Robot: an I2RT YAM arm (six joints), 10 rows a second.
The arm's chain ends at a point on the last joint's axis. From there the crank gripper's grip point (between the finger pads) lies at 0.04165 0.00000 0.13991 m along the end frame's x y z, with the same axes.
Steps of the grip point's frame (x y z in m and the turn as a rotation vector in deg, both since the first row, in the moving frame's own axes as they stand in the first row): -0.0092 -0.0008 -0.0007 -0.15 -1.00 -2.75; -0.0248 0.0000 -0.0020 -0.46 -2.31 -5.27; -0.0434 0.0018 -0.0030 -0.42 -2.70 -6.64; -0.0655 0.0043 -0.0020 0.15 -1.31 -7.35; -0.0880 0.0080 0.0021 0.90 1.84 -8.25; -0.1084 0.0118 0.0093 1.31 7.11 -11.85; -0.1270 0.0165 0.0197 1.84 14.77 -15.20; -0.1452 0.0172 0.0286 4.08 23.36 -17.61
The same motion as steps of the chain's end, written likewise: -0.0067 0.0008 -0.0014 -0.15 -1.00 -2.75; -0.0190 0.0024 -0.0036 -0.46 -2.31 -5.27; -0.0366 0.0052 -0.0048 -0.42 -2.70 -6.64; -0.0619 0.0098 -0.0029 0.15 -1.31 -7.35; -0.0919 0.0165 0.0036 0.90 1.84 -8.25; -0.1241 0.0252 0.0156 1.31 7.11 -11.85; -0.1588 0.0362 0.0350 1.84 14.77 -15.20; -0.1929 0.0470 0.0570 4.08 23.36 -17.61
